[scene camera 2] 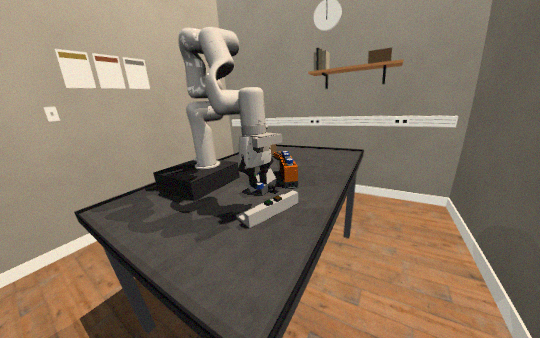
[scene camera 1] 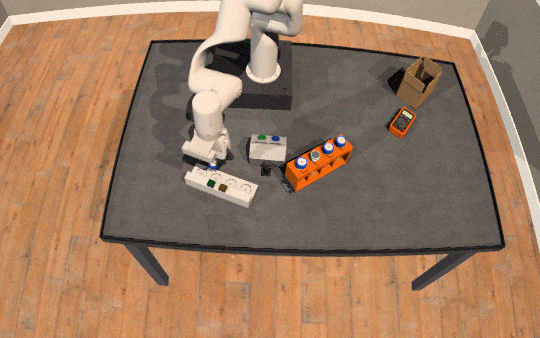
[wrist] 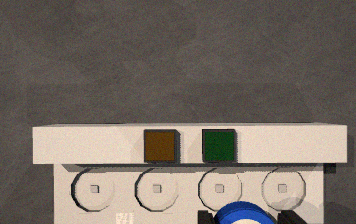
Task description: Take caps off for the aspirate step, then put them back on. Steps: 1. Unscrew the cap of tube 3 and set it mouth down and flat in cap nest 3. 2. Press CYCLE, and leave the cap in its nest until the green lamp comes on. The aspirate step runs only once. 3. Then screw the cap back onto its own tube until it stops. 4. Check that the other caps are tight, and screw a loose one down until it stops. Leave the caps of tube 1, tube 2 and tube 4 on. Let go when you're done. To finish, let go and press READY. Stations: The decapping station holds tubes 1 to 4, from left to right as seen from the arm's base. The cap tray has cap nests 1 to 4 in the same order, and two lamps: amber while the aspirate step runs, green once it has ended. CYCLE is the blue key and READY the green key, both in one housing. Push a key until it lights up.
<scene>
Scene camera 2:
my gripper: 258, 185
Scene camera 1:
cardboard box: 416, 79
</scene>
